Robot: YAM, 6 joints.
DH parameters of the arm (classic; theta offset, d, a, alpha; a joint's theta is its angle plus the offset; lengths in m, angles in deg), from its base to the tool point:
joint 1: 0 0.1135 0.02 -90
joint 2: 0 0 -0.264 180
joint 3: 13.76 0 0.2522 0
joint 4: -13.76 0 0.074 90
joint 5: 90 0 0 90
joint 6: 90 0.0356 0 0
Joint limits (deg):
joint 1: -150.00..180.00
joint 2: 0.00..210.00
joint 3: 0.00..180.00
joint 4: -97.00..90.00
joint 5: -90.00..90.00
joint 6: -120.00..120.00
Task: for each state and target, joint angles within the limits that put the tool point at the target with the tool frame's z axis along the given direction. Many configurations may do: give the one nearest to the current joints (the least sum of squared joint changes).
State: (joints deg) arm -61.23 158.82 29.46 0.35 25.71 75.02
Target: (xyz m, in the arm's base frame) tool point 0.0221 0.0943 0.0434 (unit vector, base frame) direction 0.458 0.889 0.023
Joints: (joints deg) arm -95.29 204.24 2.36 20.47 -21.96 75.02
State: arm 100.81 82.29 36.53 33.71 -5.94 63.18
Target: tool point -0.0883 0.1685 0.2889 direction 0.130 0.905 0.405
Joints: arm 124.29 54.50 19.34 66.15 38.12 63.18
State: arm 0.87 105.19 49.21 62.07 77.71 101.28
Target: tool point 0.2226 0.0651 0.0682 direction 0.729 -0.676 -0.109
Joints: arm 24.39 118.99 14.50 88.68 66.43 101.28
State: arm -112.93 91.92 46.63 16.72 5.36 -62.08
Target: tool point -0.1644 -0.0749 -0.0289 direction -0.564 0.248 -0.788
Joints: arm -149.88 131.36 14.17 51.95 29.83 -62.08
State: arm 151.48 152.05 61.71 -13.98 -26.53 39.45
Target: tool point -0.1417 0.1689 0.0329 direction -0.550 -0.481 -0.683
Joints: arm 123.29 112.79 35.14 -20.70 -46.35 39.45
